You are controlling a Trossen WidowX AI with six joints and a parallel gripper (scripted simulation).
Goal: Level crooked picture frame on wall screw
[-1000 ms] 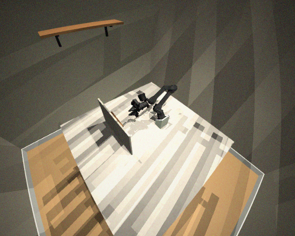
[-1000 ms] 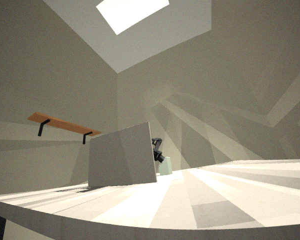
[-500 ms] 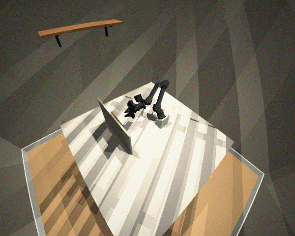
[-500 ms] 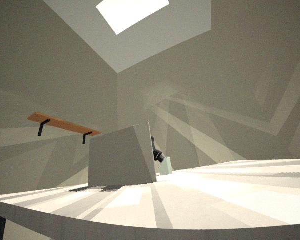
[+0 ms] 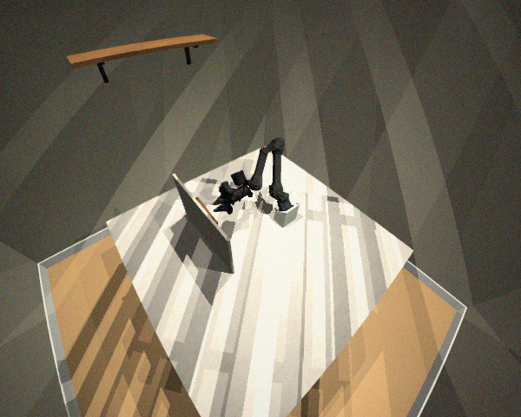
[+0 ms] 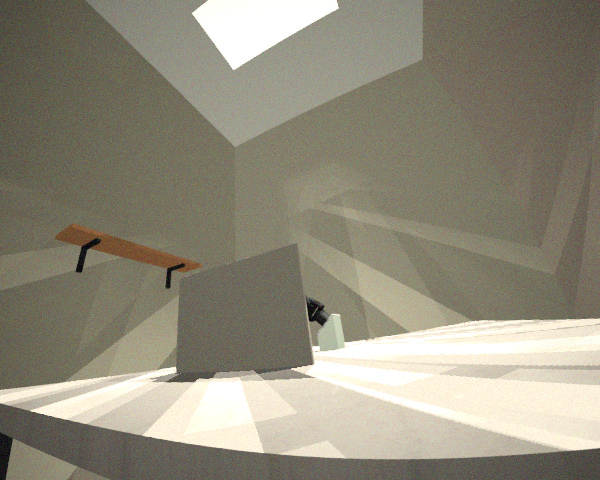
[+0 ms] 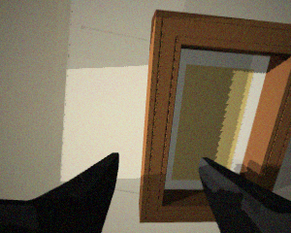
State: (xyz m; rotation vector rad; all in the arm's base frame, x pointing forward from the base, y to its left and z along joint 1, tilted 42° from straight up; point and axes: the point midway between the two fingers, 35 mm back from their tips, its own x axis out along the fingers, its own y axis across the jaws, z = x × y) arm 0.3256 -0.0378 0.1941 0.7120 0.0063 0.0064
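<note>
Now: gripper tip 50 mm short of the wooden picture frame, 50 mm above it and 10 mm to the left of it. The rest, counted from my gripper tip: upright wall panel: 70 mm below, 60 mm ahead.
</note>
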